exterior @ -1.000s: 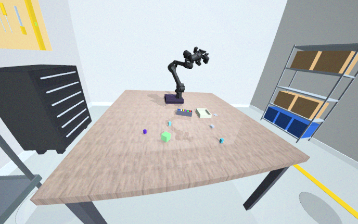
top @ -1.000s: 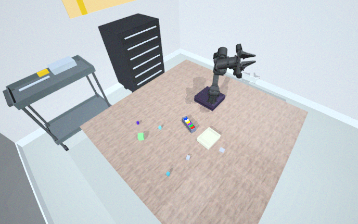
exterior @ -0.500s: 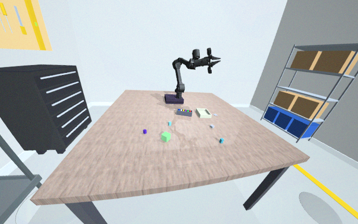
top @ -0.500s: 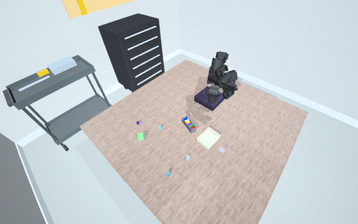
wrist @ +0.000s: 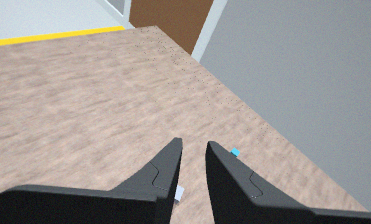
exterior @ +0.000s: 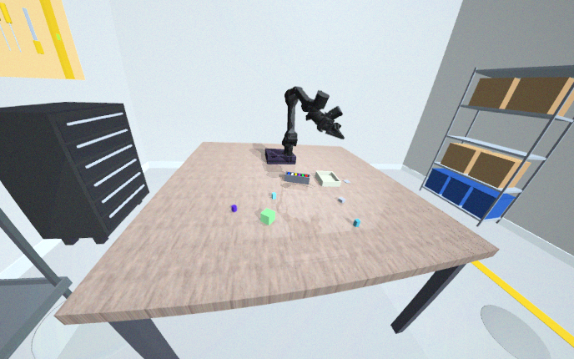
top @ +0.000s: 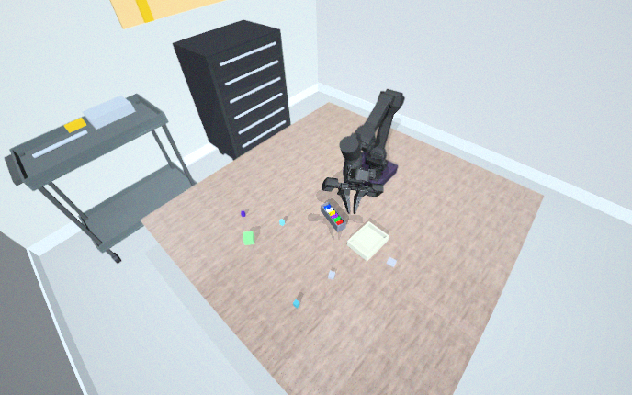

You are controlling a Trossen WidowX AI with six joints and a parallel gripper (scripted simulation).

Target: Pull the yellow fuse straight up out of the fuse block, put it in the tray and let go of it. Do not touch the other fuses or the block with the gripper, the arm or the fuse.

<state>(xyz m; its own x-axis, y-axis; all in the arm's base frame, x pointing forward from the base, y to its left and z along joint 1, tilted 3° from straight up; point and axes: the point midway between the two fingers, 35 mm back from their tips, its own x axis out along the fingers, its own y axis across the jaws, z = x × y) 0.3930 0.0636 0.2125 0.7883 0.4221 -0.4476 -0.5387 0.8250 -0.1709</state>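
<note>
Right now the yellow fuse is 240 mm below my gripper tip, 140 mm to the right of it and 130 mm behind it. The rest, counted from my gripper tip: cream tray 260 mm below, 100 mm behind, 40 mm to the left.
</note>
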